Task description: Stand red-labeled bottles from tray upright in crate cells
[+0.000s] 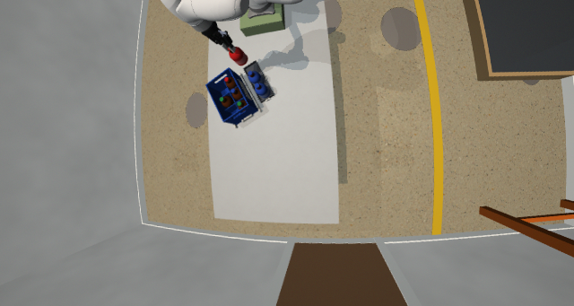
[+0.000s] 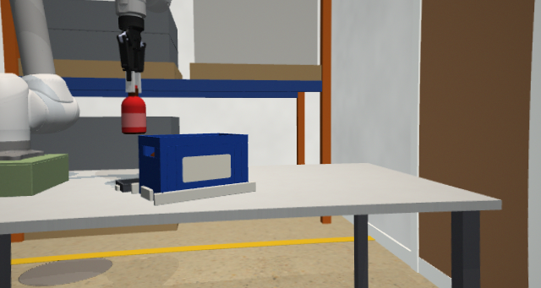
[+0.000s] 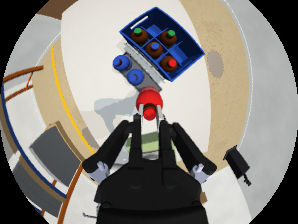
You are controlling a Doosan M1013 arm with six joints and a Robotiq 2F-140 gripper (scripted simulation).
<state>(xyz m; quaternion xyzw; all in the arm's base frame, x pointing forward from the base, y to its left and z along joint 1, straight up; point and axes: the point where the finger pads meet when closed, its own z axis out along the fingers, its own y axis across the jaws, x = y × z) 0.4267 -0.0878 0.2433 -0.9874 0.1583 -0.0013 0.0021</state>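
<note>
The red-labeled bottle lies 9 cm below my hand. Round my hand: blue crate: 26 cm below, 19 cm ahead, 10 cm to the right.
</note>
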